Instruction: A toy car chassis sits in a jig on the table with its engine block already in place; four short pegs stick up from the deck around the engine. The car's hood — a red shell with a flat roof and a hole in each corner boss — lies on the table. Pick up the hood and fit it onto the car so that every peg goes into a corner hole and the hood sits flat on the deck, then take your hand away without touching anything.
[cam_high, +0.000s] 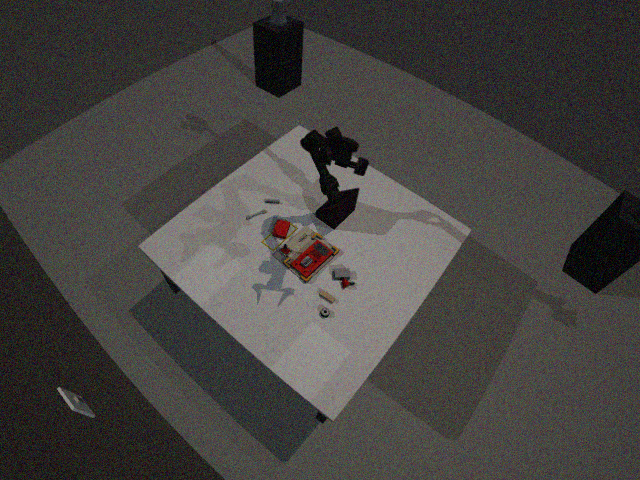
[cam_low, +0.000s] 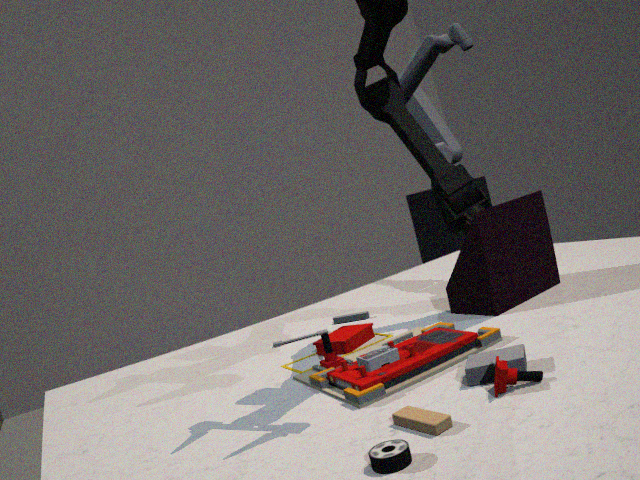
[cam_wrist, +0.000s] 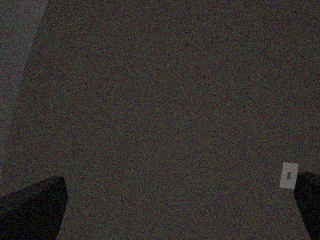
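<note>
My gripper tip is 66 cm above the red hood, 31 cm to the left of it and 1 cm past it. Round my gripper tip: grey engine block: 66 cm below, 8 cm to the right, 6 cm ahead; then tan block: 67 cm below, 13 cm ahead, 11 cm to the left; then black wheel: 67 cm below, 20 cm ahead, 15 cm to the left.
</note>
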